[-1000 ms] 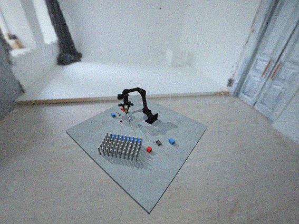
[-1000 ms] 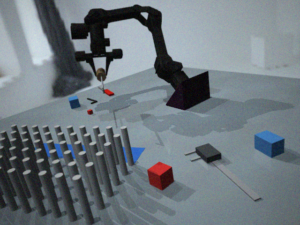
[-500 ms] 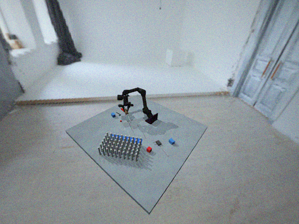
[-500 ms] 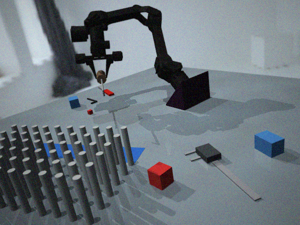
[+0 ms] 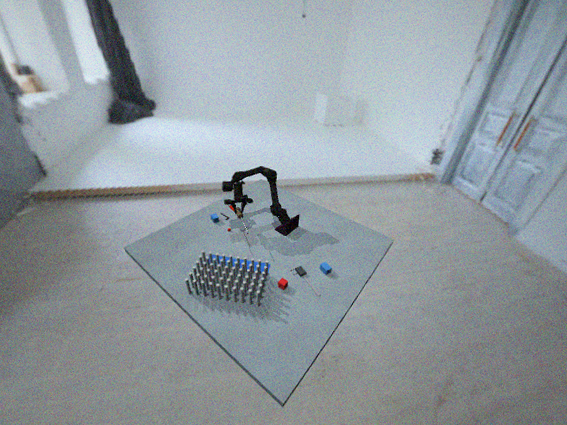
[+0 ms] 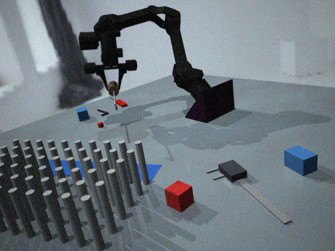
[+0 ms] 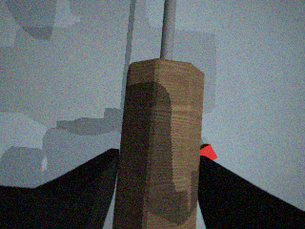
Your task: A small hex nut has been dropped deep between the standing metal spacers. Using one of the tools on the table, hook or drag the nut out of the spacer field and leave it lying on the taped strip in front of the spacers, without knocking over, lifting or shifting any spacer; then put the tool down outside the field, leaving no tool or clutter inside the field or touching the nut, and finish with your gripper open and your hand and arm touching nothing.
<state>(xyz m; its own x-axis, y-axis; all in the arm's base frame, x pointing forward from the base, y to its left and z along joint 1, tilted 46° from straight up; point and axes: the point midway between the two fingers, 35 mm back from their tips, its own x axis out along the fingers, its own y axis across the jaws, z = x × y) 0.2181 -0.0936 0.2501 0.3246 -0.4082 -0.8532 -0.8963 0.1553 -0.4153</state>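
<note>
My gripper tip is now 12 cm above the small red cube, 7 cm short of it and 3 cm to the left of it. Round my gripper tip: red-handled tool: 27 cm to the right, 12 cm below, 12 cm behind; then L-shaped piece: 17 cm to the right, 13 cm below, 1 cm behind; then blue taped strip: 26 cm to the left, 22 cm ahead, 13 cm below.
</note>
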